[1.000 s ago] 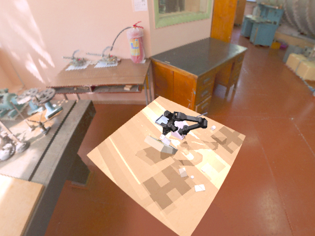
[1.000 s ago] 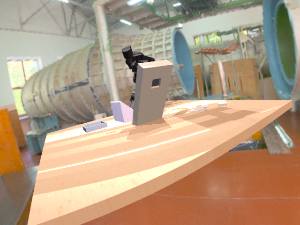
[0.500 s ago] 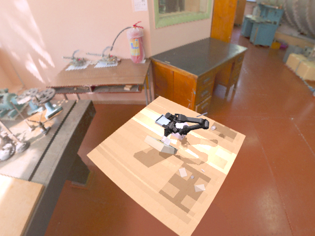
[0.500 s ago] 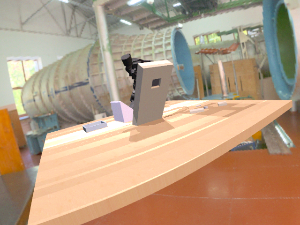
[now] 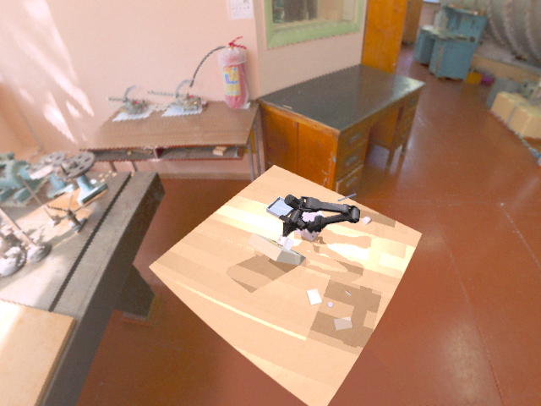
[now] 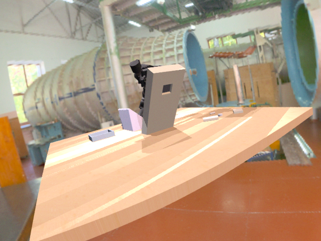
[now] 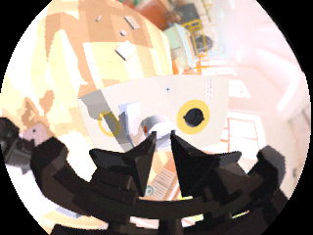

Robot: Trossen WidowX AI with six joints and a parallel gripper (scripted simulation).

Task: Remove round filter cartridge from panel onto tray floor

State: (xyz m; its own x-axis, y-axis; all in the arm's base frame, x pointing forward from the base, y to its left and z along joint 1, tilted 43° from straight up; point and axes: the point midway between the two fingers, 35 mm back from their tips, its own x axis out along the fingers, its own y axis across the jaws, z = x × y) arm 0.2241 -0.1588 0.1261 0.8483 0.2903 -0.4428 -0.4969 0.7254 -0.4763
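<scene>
Right now the round filter cartridge is 20 mm below my gripper tip and 10 mm ahead of it. From my gripper tip the other things lie so: grey service panel: 50 mm below, 50 mm ahead; then shallow blue-grey tray: 360 mm behind, 240 mm to the right, 220 mm below.
</scene>
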